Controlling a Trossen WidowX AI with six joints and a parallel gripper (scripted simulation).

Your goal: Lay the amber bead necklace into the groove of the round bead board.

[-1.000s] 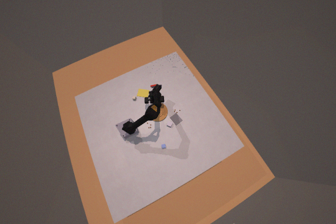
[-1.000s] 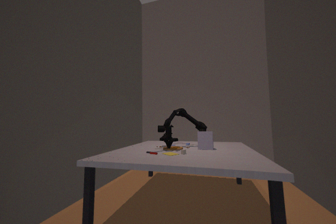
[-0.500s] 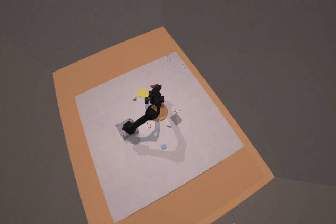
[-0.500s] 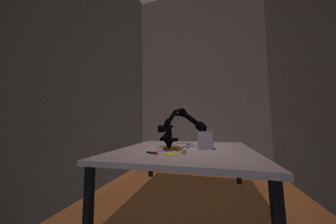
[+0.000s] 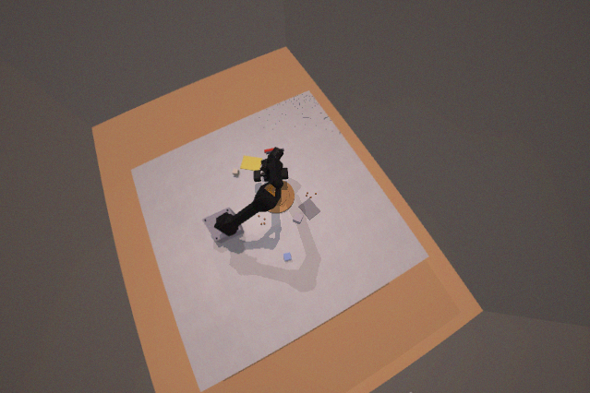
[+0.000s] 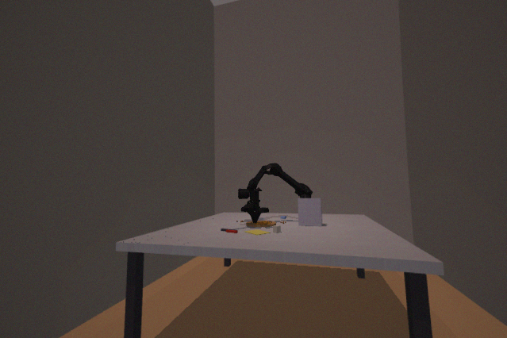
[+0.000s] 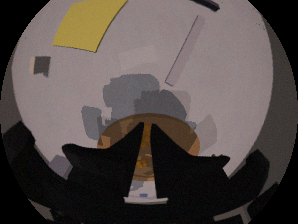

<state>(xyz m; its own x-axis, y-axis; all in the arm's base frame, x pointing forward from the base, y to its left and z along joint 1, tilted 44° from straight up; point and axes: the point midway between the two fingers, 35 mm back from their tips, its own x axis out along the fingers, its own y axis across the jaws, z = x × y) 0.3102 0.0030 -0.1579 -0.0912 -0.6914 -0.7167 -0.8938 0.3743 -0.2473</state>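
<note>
My gripper tip is 20 mm past the round bead board, 90 mm to the left of it and 10 mm above it. The rest, counted from my gripper tip: thin grey bar (80 mm ahead, 80 mm to the left, 20 mm below); yellow pad (50 mm behind, 180 mm to the left, 20 mm below); red-handled tool (100 mm ahead, 190 mm to the left, 10 mm below).
</note>
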